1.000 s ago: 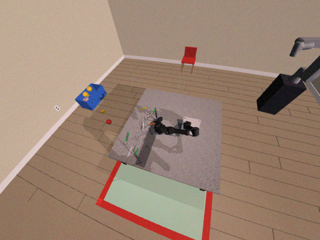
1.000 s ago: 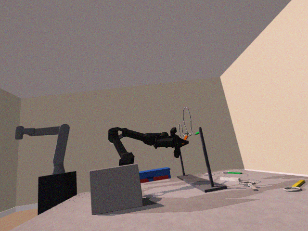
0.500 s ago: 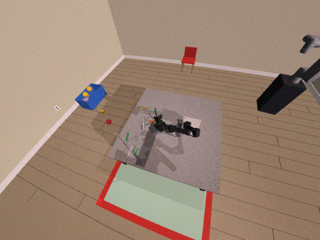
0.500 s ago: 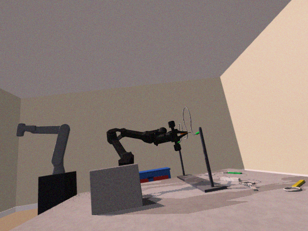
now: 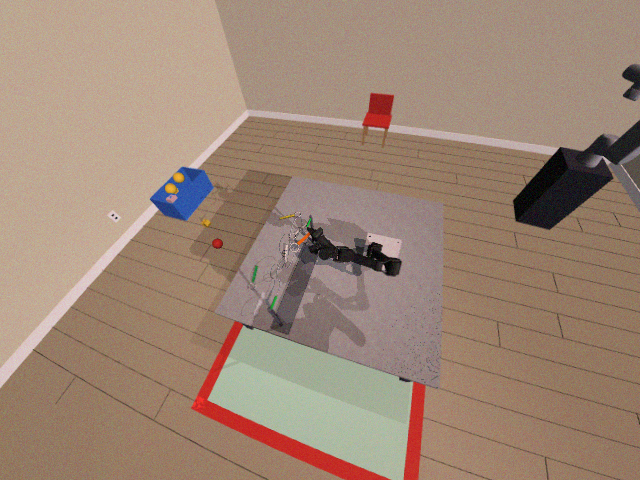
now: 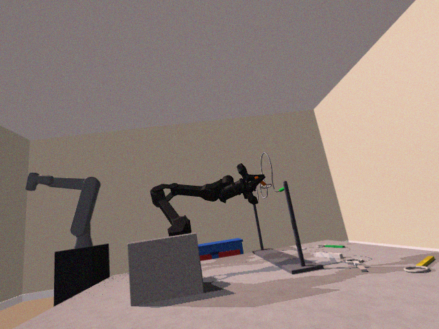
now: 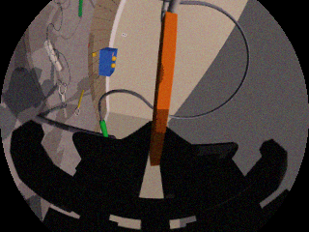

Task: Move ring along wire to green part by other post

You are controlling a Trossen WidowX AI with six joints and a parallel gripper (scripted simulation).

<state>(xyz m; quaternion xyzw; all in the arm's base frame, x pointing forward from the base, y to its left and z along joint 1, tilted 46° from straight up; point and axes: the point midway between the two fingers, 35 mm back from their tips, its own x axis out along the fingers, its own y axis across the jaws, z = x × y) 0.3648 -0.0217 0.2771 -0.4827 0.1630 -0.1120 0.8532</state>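
My gripper tip is now 80 mm to the right of the orange-handled ring and 20 mm above it.
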